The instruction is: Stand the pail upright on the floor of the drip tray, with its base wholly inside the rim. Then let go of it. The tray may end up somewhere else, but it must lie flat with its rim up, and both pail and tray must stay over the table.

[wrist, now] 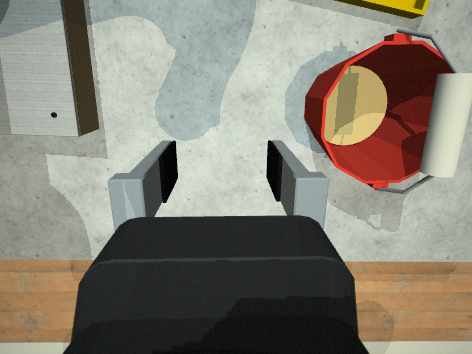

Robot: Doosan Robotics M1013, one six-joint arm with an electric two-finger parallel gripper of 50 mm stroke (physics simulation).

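Frame: origin at the arm's base, x ahead, y left, z up, level; millimetres.
Seen in the pictures: gripper, fingertip midpoint: (222, 159).
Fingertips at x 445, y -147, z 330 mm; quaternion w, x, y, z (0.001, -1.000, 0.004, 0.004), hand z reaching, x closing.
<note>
Offsets run from my fingertips to a thing's top centre. "spot": to the spot under its first point. Level surfaces: height alone.
The red pail {spot: dz -284, dx +261, dy -73 mm} (392, 155) stands upright on the grey table at the right of the wrist view, open end up, with its tan inner bottom showing. Its wire handle leans over to the right, and the white handle grip {dz -132, dx +236, dy -6 mm} (446, 125) lies past the rim on that side. Part of the yellow drip tray {spot: dz -357, dx +264, dy +151 mm} (392, 5) shows at the top edge, beyond the pail and apart from it; the rest of it is out of view. My gripper (222, 159) is open and empty, to the left of the pail and not touching it.
A grey metal-like block (35, 65) with a brown side and a small dark hole lies at the upper left. The mottled grey table {dz -389 mm} (245, 110) ends at a straight edge below the fingers, with wooden floor (30, 300) beyond it. Shadows fall across the table.
</note>
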